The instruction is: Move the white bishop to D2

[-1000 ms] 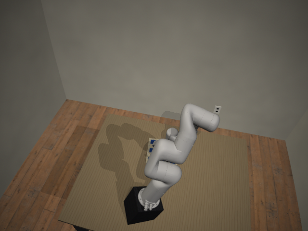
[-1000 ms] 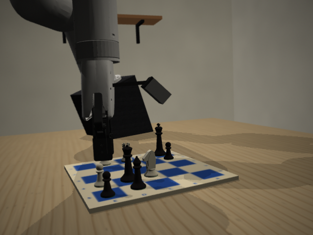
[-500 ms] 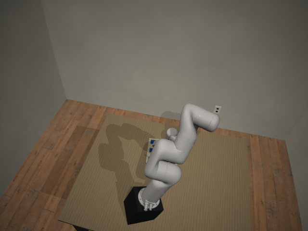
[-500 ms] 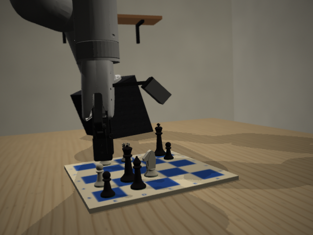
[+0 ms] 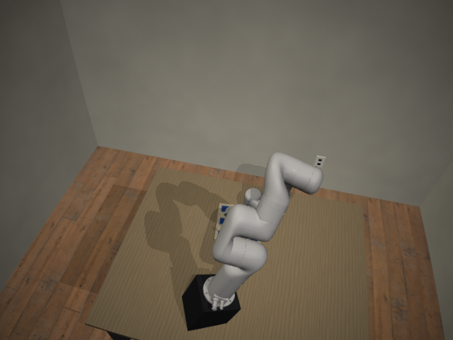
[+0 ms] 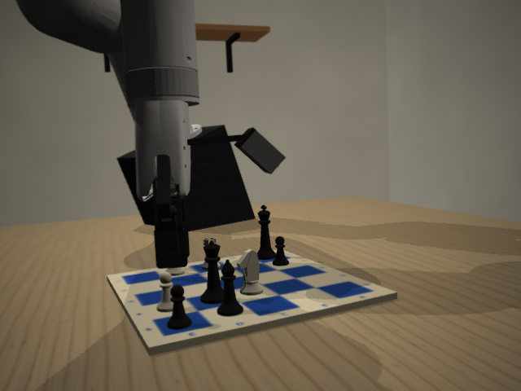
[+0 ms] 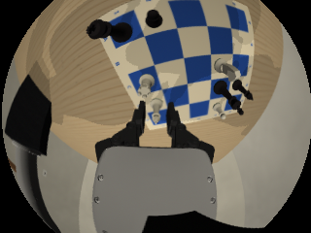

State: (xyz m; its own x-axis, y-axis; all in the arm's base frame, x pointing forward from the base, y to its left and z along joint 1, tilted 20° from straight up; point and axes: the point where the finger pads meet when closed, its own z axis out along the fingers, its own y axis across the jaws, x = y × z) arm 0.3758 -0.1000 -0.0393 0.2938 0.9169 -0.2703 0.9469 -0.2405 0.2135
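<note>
My gripper is now 10 mm above the white bishop. Round my hand: board (70 mm ahead, 40 mm to the left, 40 mm below); then black queen (110 mm ahead, 10 mm to the left, 10 mm below); then white pawn (110 mm ahead, 30 mm to the right, 20 mm below).
</note>
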